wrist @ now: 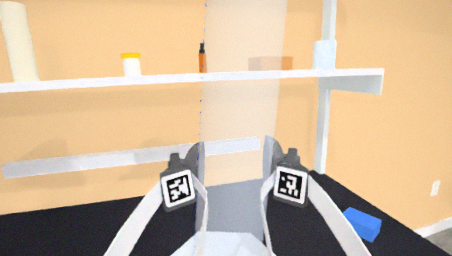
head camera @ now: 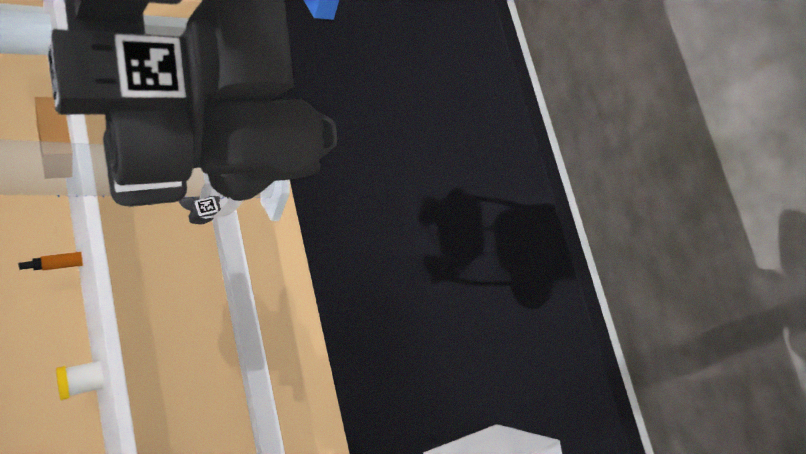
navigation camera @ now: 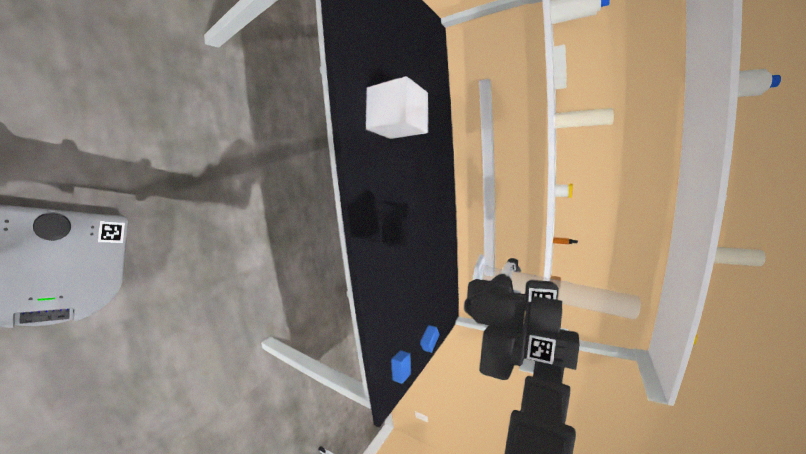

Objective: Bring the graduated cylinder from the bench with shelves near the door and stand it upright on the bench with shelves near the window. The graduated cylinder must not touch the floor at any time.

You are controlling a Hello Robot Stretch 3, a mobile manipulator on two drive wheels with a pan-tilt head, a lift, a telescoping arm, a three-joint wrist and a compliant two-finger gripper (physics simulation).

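Observation:
The graduated cylinder is translucent and stands roughly upright in the air above the black bench top, near the back wall. Its pale foot shows below the fingers and looks clear of the bench. My gripper is shut on the lower part of the cylinder, with one finger on each side in the wrist view. In the head view, the wrist hides part of the cylinder and one finger. The views do not tell whether this bench is the one near the window.
A shelf behind the cylinder bears an orange marker and a yellow-capped jar. A white box and two blue blocks are on the bench.

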